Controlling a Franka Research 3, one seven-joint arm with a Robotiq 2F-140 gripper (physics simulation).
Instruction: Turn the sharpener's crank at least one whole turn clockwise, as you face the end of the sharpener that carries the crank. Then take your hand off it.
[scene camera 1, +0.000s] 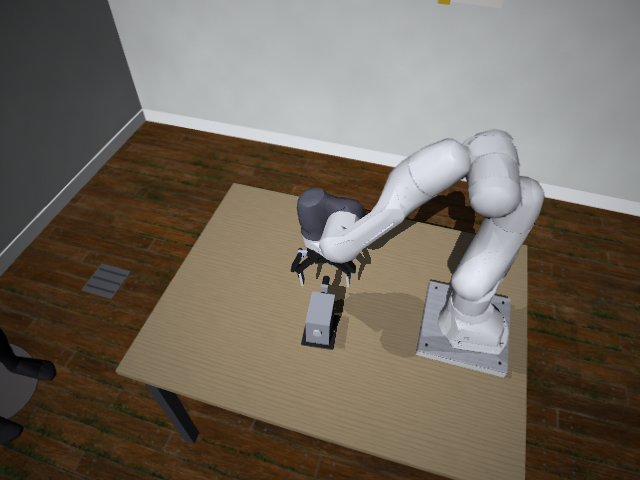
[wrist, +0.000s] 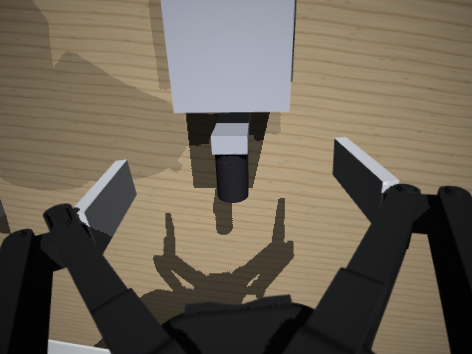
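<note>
A light grey box-shaped sharpener (scene camera 1: 320, 312) (wrist: 230, 55) stands on a dark base on the table, with a small round spot on its near end in the scene view. Its crank is at the end facing the arm's hand: a light grey crank arm (scene camera 1: 324, 288) (wrist: 230, 144) with a black cylindrical handle (scene camera 1: 325, 280) (wrist: 232, 179) pointing away from the body. My gripper (scene camera 1: 325, 281) (wrist: 232, 167) is wide open and empty. In the wrist view, one finger is on each side of the black handle, both well apart from it. How their heights compare is hard to tell.
The wooden table (scene camera 1: 232, 330) (wrist: 390, 75) carries the sharpener. The robot's base plate (scene camera 1: 431, 335) stands at the right of the table in the scene view, with the arm reaching over the back. Shadows of the arm and fingers fall on the table around the crank.
</note>
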